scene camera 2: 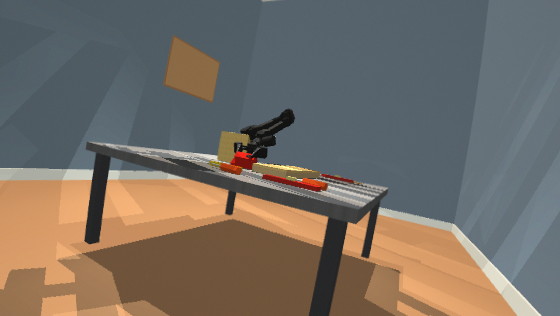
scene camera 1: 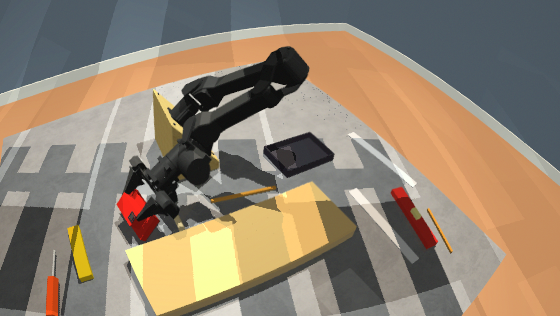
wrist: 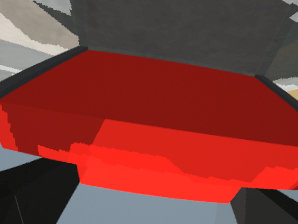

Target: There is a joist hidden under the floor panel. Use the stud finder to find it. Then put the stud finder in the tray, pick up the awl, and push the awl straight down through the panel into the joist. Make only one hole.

Labels:
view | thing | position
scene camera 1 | my gripper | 129,208
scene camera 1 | stud finder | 130,205
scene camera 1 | red level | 423,231
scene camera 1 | yellow bar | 82,264
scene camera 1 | dark tray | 292,156
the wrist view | my gripper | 159,162
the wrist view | stud finder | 148,126

